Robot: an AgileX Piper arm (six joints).
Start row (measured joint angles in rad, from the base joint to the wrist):
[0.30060, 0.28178, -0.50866, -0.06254, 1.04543, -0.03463]
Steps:
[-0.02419, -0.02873, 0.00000, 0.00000, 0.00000, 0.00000]
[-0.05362, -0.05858, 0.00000, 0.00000, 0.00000, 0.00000]
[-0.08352, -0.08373, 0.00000, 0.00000, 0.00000, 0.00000]
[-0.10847, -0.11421, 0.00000, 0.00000, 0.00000, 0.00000]
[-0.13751, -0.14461, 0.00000, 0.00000, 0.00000, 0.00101]
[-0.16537, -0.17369, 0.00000, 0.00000, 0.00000, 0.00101]
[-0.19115, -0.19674, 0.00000, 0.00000, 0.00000, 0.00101]
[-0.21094, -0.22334, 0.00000, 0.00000, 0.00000, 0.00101]
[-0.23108, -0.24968, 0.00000, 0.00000, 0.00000, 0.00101]
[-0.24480, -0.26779, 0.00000, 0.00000, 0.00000, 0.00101]
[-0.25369, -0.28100, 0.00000, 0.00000, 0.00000, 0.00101]
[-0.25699, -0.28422, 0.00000, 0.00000, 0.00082, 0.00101]
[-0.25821, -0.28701, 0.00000, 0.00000, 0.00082, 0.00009]
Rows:
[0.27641, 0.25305, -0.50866, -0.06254, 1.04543, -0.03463]
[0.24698, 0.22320, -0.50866, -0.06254, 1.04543, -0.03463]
[0.21708, 0.19805, -0.50866, -0.06254, 1.04543, -0.03463]
[0.19213, 0.16757, -0.50866, -0.06254, 1.04543, -0.03463]
[0.16309, 0.13717, -0.50866, -0.06254, 1.04543, -0.03362]
[0.13523, 0.10809, -0.50866, -0.06254, 1.04543, -0.03362]
[0.10945, 0.08504, -0.50866, -0.06254, 1.04543, -0.03362]
[0.08966, 0.05844, -0.50866, -0.06254, 1.04543, -0.03362]
[0.06952, 0.03210, -0.50866, -0.06254, 1.04543, -0.03362]
[0.05580, 0.01399, -0.50866, -0.06254, 1.04543, -0.03362]
[0.04691, 0.00078, -0.50866, -0.06254, 1.04543, -0.03362]
[0.04361, -0.00244, -0.50866, -0.06254, 1.04625, -0.03362]
[0.04239, -0.00523, -0.50866, -0.06254, 1.04625, -0.03454]

